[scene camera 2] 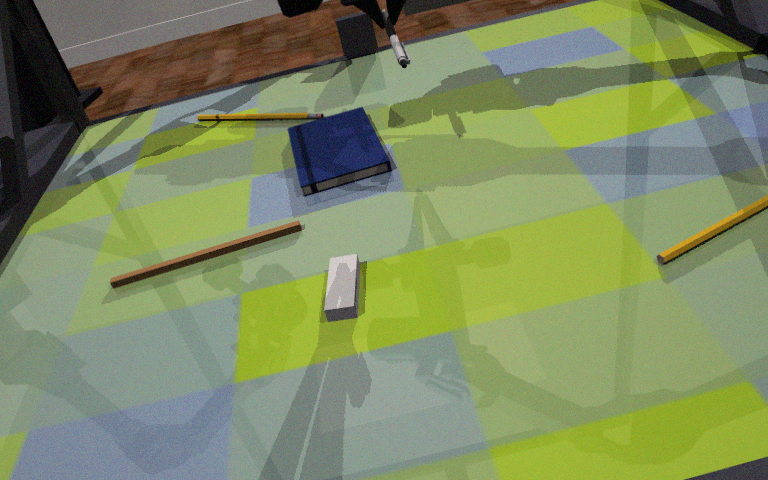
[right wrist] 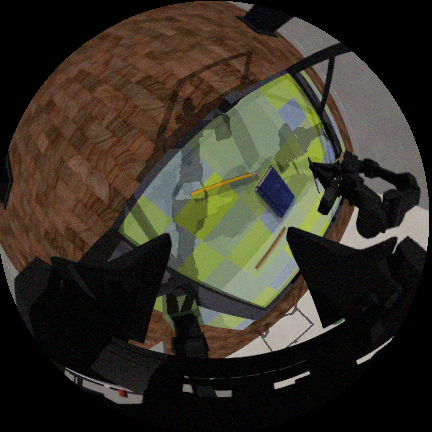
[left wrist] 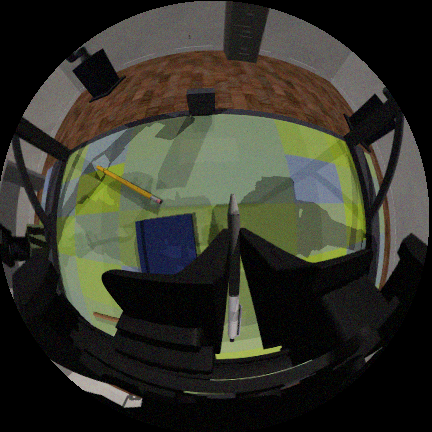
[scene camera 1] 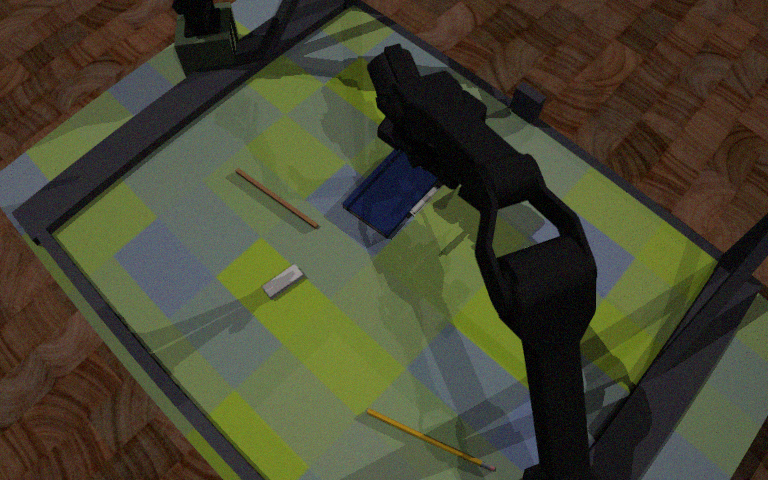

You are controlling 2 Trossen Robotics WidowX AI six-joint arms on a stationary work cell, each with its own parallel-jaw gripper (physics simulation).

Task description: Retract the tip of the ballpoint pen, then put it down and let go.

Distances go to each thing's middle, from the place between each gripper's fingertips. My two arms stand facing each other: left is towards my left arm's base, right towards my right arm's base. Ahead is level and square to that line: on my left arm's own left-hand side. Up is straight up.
Now: the ballpoint pen [left wrist: 233, 223] 11 cm ahead of my right hand, 30 cm to the left of it and 13 cm below it. Round my right hand: brown stick [scene camera 2: 293, 227] (30 cm ahead, 13 cm to the left, 24 cm below); then block [scene camera 2: 342, 294] (36 cm ahead, 27 cm to the left, 23 cm below).
Now: left hand 40 mm short of the ballpoint pen and 10 mm to the right of it. The rest, counted from my left hand: brown stick (230 mm ahead, 160 mm to the right, 100 mm below); block (290 mm ahead, 100 mm below, 20 mm to the right).
